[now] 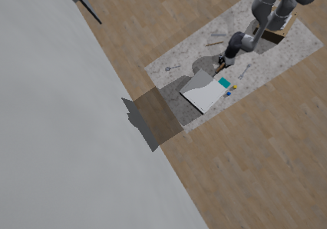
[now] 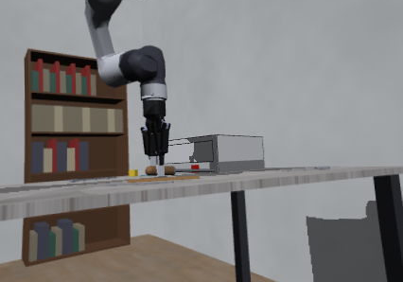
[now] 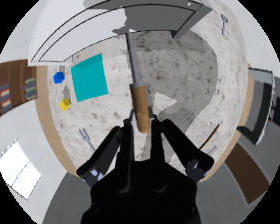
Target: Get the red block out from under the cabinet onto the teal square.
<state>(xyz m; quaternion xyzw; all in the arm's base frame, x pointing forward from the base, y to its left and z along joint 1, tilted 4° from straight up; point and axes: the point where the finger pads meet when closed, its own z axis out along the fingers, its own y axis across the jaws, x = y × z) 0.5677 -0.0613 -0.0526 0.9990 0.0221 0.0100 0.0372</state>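
My gripper is now 130 mm to the right of the teal square, 110 mm short of it and 40 mm above it. Round my hand: hooked tool (140 mm ahead, 40 mm to the left, 20 mm below); then yellow block (230 mm to the left, 60 mm ahead, 20 mm below); then wrench (190 mm to the left, 130 mm behind, 30 mm below).
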